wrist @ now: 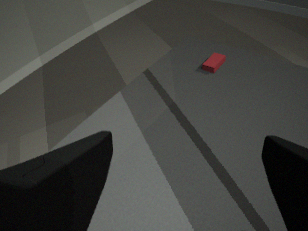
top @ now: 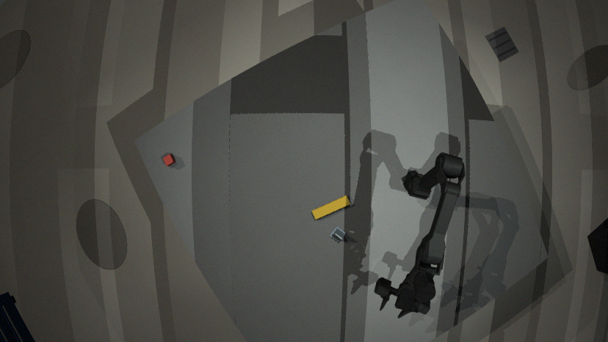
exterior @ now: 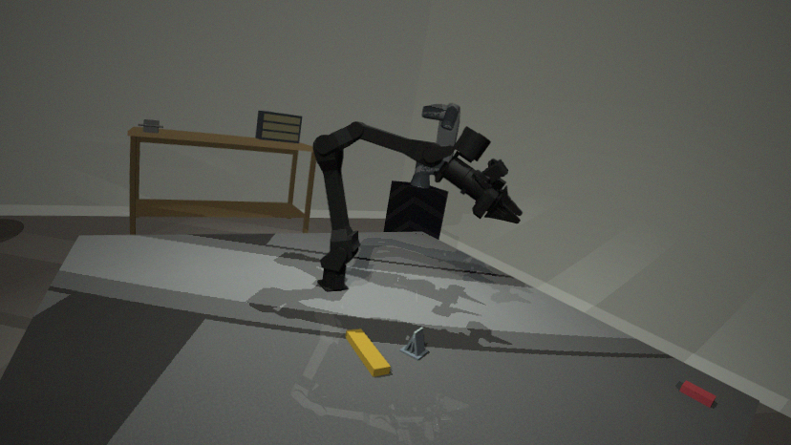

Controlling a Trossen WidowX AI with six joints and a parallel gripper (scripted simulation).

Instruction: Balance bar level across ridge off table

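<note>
The yellow bar is 360 mm to the right of my gripper tip and 270 mm below it. The rest, counted from my gripper tip: red block: 430 mm ahead, 790 mm to the right, 260 mm below.
</note>
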